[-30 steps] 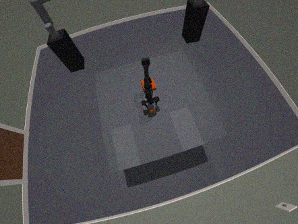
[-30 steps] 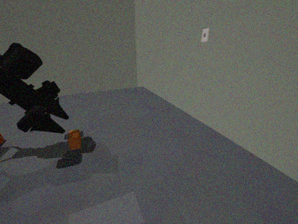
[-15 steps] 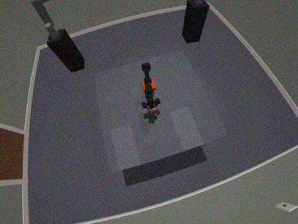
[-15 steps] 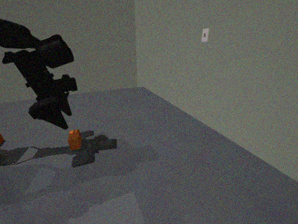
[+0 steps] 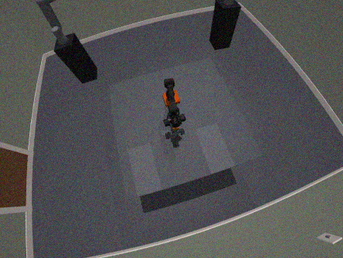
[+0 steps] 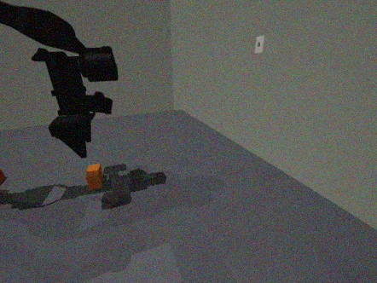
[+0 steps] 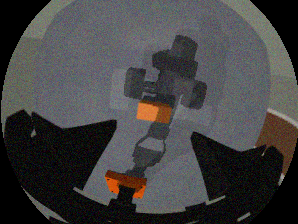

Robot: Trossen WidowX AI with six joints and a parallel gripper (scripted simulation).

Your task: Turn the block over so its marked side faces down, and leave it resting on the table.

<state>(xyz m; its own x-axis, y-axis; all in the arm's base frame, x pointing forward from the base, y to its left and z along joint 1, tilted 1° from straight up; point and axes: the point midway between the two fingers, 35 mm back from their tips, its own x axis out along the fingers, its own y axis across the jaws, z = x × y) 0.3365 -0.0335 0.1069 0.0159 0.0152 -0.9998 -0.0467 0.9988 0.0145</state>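
The block lies 8 cm below my gripper tip and 1 cm behind it.
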